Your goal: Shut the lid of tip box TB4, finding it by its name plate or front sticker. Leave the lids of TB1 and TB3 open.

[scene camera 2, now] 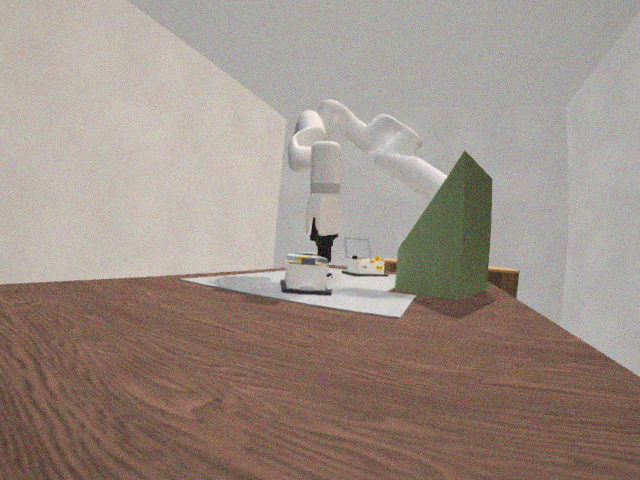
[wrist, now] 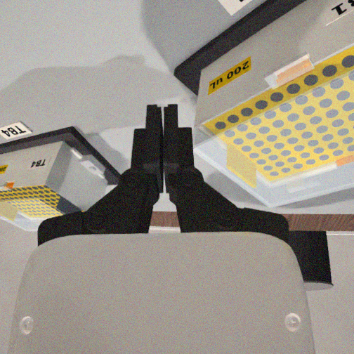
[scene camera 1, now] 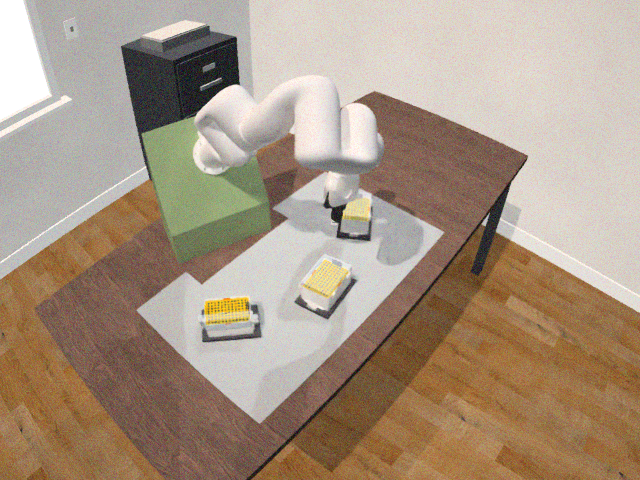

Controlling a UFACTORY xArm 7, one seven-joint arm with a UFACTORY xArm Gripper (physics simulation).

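Frame: origin at the arm's base, x ahead, y left, z up, level; centimetres.
Where they show: gripper, fingertip midpoint: (scene camera 2: 324, 261) (scene camera 1: 336, 220); arm's base, link origin: (scene camera 2: 453, 199).
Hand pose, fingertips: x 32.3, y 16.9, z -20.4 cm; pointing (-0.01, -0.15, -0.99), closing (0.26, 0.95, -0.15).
Each offset is from my fingertips to the top centre of the thing. "pt": to the spot under its first point. Level surfaces: height alone.
My gripper (scene camera 1: 334, 221) (scene camera 2: 324, 258) (wrist: 163, 122) is shut and empty, low beside TB1. TB4 @[dx +10.2, dy -20.1, dz +1.5 cm] (scene camera 1: 323, 284) (wrist: 42, 162), with its name plate (wrist: 15, 130), is the middle box and stands left of the fingers in the wrist view. Its clear lid looks low over the yellow rack; its exact angle is unclear. TB1 @[dx +0.5, dy +8.3, dz +1.5 cm] (scene camera 1: 355, 224) (scene camera 2: 306, 276) (wrist: 210, 100) is the far box, close right of the fingers in the wrist view; its clear lid also looks down. TB3 (scene camera 1: 230, 328) (scene camera 2: 364, 266), the front-left box by elimination, has its lid @[pt dx -1.2, dy -53.2, dz +4.4 cm] (scene camera 2: 370, 248) standing up.
The boxes sit in black trays on a light grey mat @[dz -6.3 cm] (scene camera 1: 248, 372) (scene camera 2: 372, 304). The green robot base block (scene camera 1: 217, 206) (scene camera 2: 444, 248) stands at the table's robot side. A dark cabinet (scene camera 1: 155, 87) stands behind it. A dark shape (wrist: 312, 255) shows beyond the table edge.
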